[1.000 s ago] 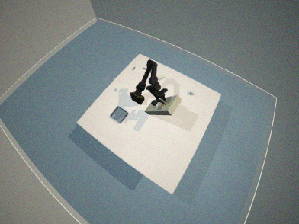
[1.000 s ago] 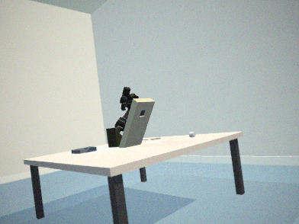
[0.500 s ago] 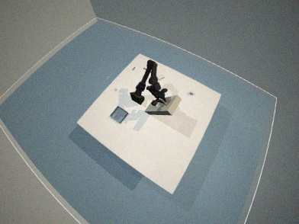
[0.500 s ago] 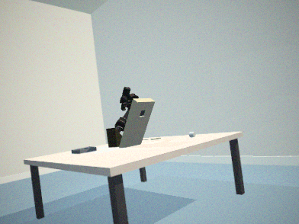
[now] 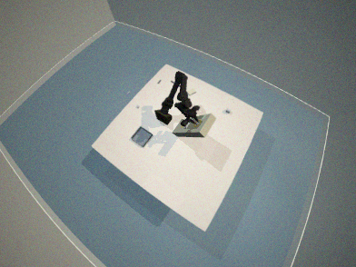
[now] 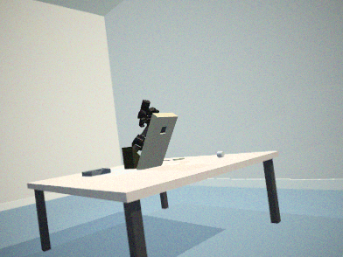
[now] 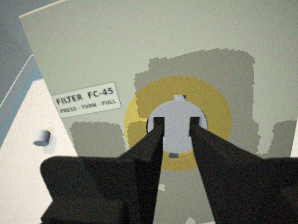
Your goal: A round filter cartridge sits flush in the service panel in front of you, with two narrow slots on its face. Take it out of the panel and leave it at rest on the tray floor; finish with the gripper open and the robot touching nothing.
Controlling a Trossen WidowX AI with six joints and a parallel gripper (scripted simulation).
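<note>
The white round filter cartridge lies 2 cm ahead of my gripper tip and 1 cm below it. Also, from my gripper tip: grey square tray (38 cm behind, 33 cm to the right, 27 cm below); pale block (34 cm behind, 40 cm to the left, 28 cm below).
</note>
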